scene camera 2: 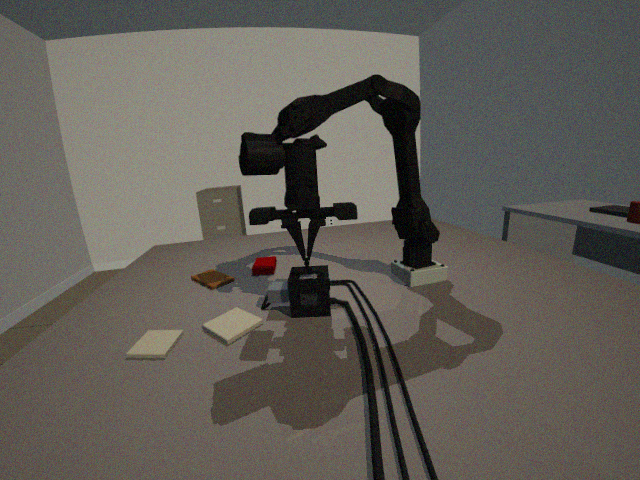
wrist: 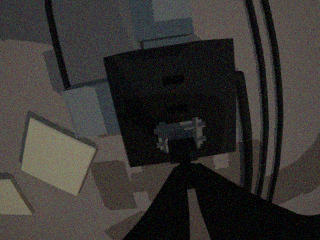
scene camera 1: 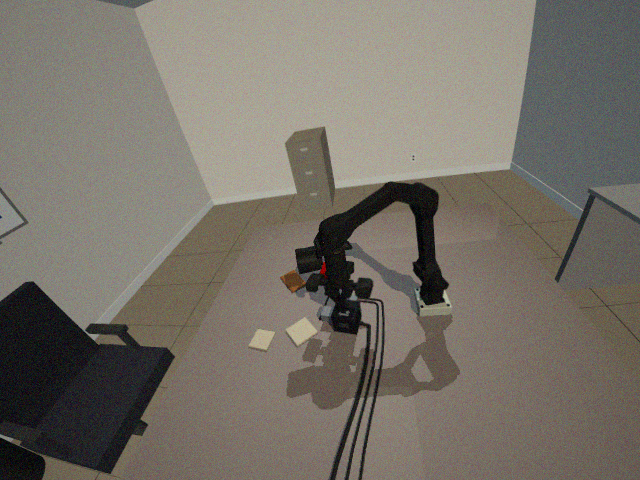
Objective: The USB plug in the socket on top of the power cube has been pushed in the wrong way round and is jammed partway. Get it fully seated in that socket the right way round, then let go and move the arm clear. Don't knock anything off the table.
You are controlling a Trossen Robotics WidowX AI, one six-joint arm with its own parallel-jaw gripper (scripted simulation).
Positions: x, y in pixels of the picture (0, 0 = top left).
Labels:
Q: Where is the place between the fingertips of the gripper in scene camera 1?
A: At 342, 306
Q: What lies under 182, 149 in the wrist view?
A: A grey USB plug.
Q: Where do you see a black power cube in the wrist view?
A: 174, 83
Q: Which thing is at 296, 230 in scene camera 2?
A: The gripper.

